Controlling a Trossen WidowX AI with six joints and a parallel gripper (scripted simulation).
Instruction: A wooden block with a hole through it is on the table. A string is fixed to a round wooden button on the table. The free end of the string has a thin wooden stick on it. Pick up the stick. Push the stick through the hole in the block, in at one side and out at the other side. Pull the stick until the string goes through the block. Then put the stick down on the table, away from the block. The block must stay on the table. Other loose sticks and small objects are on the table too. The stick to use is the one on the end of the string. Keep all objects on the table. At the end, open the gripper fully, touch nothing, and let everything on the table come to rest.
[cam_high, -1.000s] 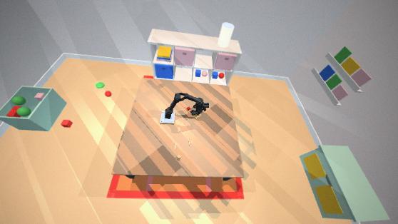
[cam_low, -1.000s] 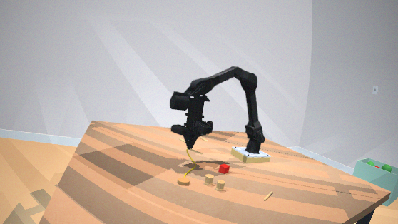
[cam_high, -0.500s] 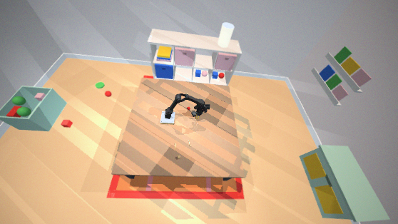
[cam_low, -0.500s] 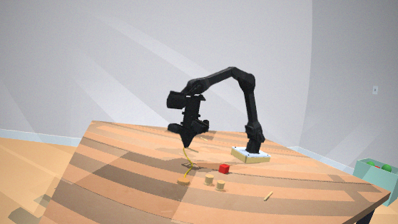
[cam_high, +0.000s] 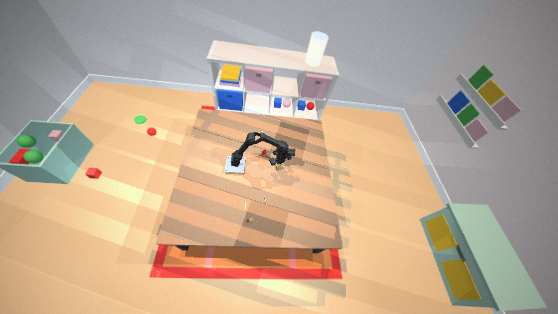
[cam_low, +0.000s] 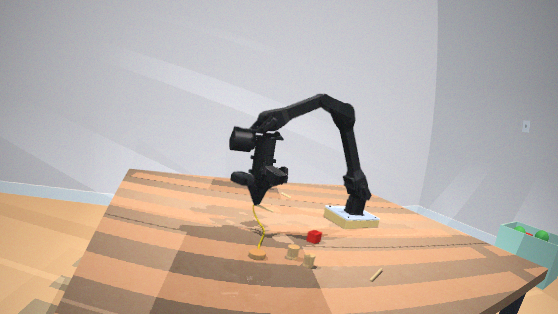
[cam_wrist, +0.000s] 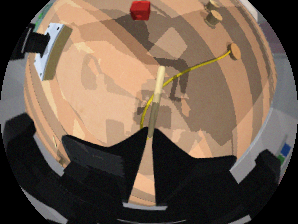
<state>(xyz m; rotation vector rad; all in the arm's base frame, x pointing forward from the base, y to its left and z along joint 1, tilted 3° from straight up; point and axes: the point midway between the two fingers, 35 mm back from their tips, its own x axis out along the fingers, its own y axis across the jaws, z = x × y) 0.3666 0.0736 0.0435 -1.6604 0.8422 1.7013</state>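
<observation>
My gripper tip is 16 cm past the block, 12 cm to the right of it and 5 cm above it. Also, from my gripper tip: round wooden button 24 cm to the left, 5 cm below, 2 cm ahead.
</observation>
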